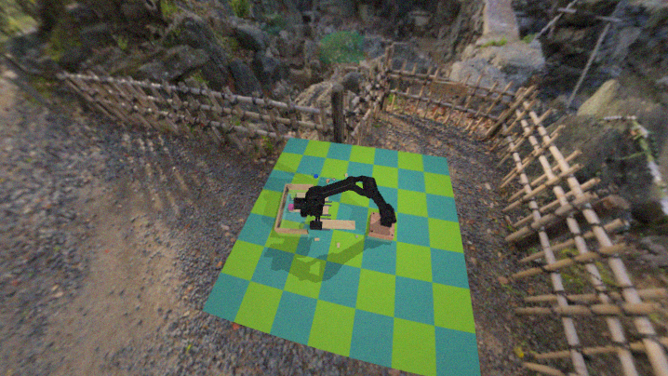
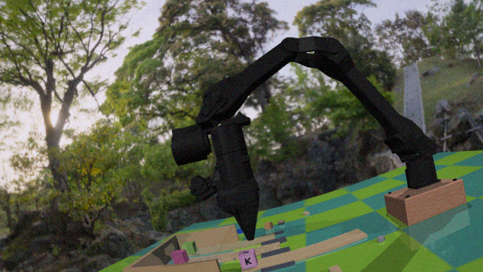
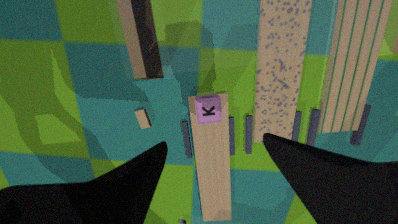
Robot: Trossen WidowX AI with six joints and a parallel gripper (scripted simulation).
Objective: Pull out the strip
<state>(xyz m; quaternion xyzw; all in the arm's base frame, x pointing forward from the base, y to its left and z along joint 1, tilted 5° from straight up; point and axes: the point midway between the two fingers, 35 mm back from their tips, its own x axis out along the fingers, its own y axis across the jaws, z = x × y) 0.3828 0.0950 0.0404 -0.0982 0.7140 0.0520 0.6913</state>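
Right now the labelled cube is 5 cm below my gripper tip, 2 cm ahead of it and 1 cm to the left of it. Round my gripper tip: wooden strip 9 cm behind, 7 cm below, 2 cm to the right.
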